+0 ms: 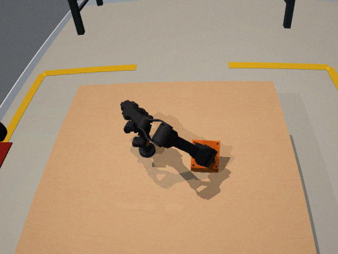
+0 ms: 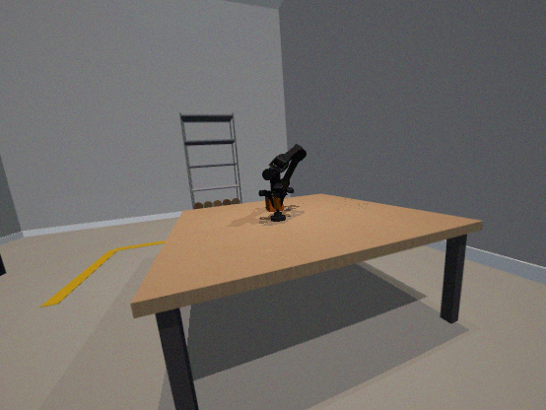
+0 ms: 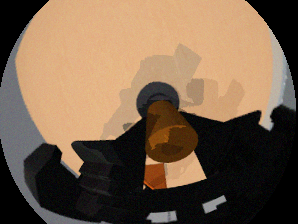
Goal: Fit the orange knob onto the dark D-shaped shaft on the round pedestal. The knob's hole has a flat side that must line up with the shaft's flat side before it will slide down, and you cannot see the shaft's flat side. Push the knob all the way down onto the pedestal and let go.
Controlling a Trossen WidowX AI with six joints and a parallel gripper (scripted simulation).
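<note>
Now: the orange knob 2 cm above my gripper tip. Round my gripper tip: pedestal: 4 cm below.
</note>
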